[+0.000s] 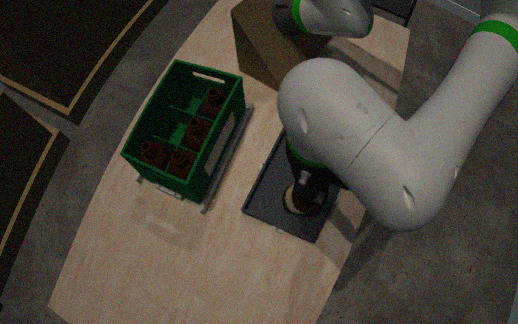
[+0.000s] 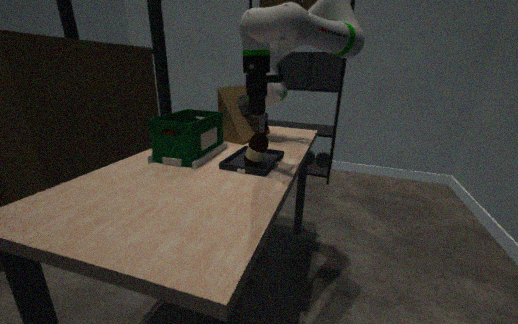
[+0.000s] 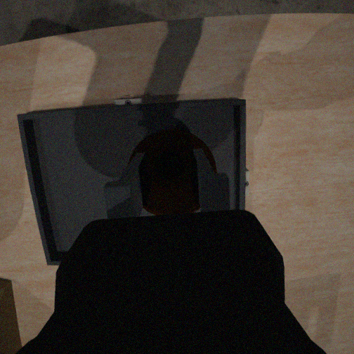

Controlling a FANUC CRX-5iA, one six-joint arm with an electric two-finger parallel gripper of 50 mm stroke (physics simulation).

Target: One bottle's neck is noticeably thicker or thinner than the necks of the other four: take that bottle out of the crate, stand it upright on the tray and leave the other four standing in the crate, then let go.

Labels:
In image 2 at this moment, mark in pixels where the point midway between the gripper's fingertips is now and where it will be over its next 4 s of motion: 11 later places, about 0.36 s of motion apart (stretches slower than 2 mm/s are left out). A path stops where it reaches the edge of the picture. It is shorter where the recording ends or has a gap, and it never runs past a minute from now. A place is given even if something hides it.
My gripper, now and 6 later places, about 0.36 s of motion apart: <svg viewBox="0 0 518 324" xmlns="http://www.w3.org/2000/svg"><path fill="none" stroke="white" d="M263 131L263 132L263 132L263 132L263 127L263 120L263 108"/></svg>

